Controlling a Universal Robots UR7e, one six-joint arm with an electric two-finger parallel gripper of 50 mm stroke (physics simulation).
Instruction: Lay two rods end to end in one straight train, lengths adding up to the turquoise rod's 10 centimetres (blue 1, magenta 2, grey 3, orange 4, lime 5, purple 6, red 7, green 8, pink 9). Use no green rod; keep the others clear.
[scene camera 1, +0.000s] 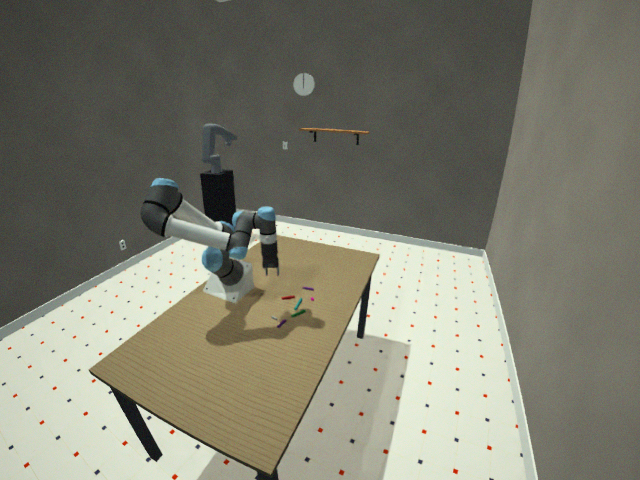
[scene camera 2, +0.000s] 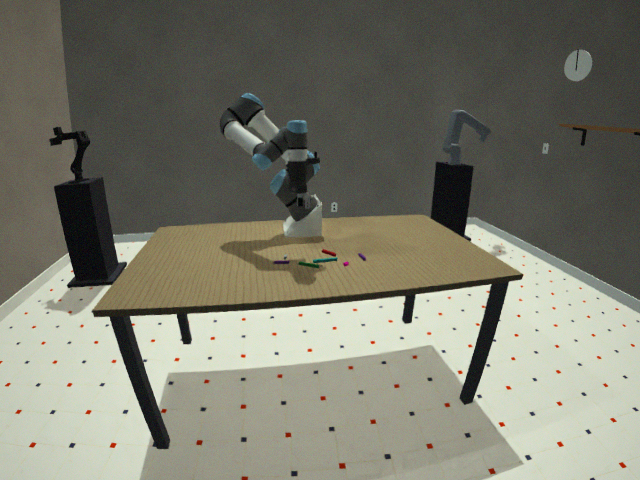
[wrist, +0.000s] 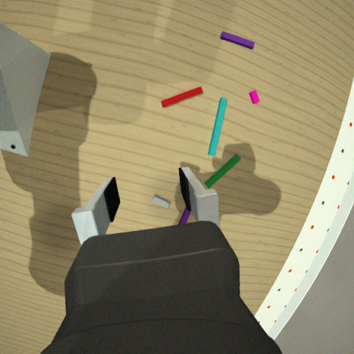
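Seen in the pictures: gripper, fingertip midpoint: (scene camera 1: 272, 274) (scene camera 2: 303, 207); arm's base, link origin: (scene camera 1: 231, 272) (scene camera 2: 306, 210).
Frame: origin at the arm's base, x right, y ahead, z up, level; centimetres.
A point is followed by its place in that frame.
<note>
My gripper (scene camera 1: 271, 273) {y 29.6, x 7.5, z 9.5 cm} (scene camera 2: 303, 204) {y 29.6, x 7.5, z 9.5 cm} (wrist: 148, 185) is open and empty, high above the table. In the wrist view a short grey rod (wrist: 161, 201) (scene camera 1: 274, 317) {y 33.8, x 16.1, z -9.4 cm} lies on the table between and below the fingers. A red rod (wrist: 182, 97) (scene camera 1: 287, 297) {y 33.1, x -1.9, z -9.4 cm} (scene camera 2: 328, 252) {y 33.5, x -2.3, z -9.6 cm} lies apart from the turquoise rod (wrist: 217, 127) (scene camera 1: 298, 303) {y 40.6, x 0.9, z -9.5 cm} (scene camera 2: 325, 260) {y 41.0, x 1.0, z -9.8 cm}. A short magenta rod (wrist: 254, 97) (scene camera 1: 312, 299) {y 46.2, x -5.5, z -9.8 cm} (scene camera 2: 346, 263) {y 46.0, x -6.1, z -9.7 cm} lies beyond the turquoise one. One purple rod (wrist: 237, 40) (scene camera 1: 308, 288) {y 40.6, x -14.5, z -9.6 cm} (scene camera 2: 361, 256) {y 40.5, x -14.5, z -9.7 cm} lies at the far end; another purple rod (wrist: 185, 216) (scene camera 1: 281, 323) {y 38.9, x 18.9, z -9.5 cm} (scene camera 2: 281, 262) {y 39.3, x 18.4, z -9.7 cm} is partly hidden by the right finger in the wrist view.
A green rod (wrist: 222, 171) (scene camera 1: 298, 313) {y 43.6, x 8.7, z -9.6 cm} (scene camera 2: 309, 264) {y 44.1, x 8.2, z -9.5 cm} lies near the turquoise rod's end. The arm's white base (scene camera 1: 230, 283) {y 3.2, x 6.8, z -2.2 cm} (scene camera 2: 302, 225) {y 9.7, x 3.9, z -4.6 cm} (wrist: 20, 90) stands on the wooden table (scene camera 1: 206, 382) {y 25.7, x 62.2, z -10.3 cm} (scene camera 2: 206, 289) {y 55.4, x 46.9, z -10.4 cm}. The arm's shadow falls across the table.
</note>
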